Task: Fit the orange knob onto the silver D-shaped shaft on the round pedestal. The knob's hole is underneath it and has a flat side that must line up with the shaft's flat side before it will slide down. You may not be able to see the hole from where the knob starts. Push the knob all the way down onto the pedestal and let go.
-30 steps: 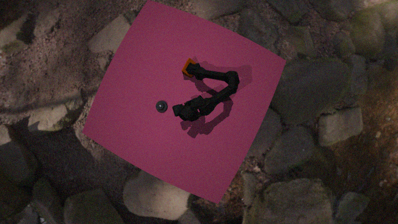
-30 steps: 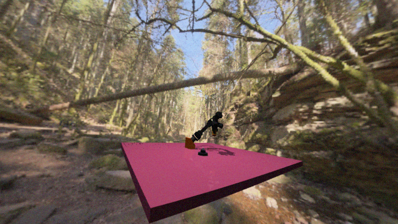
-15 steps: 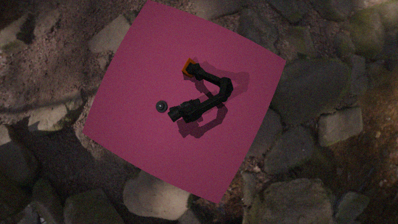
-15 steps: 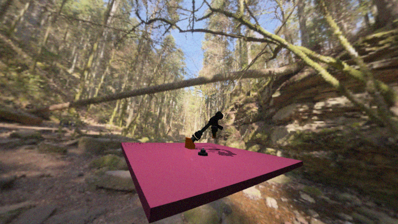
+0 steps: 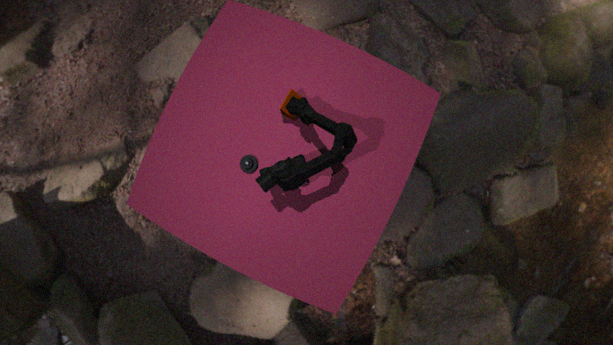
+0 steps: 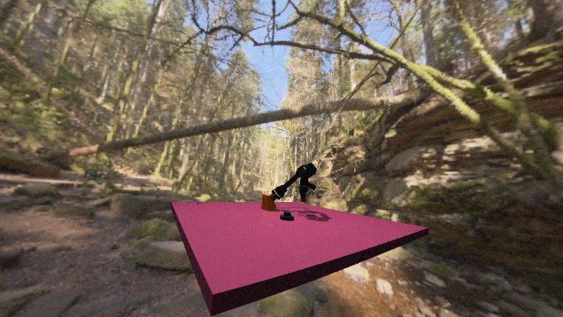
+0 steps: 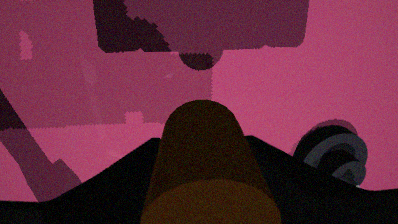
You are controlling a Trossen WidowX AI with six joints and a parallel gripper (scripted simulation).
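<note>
The pedestal is 6 cm ahead of my gripper tip, 17 cm to the right of it and 8 cm below it. Also, from my gripper tip: orange knob: 3 cm above.
</note>
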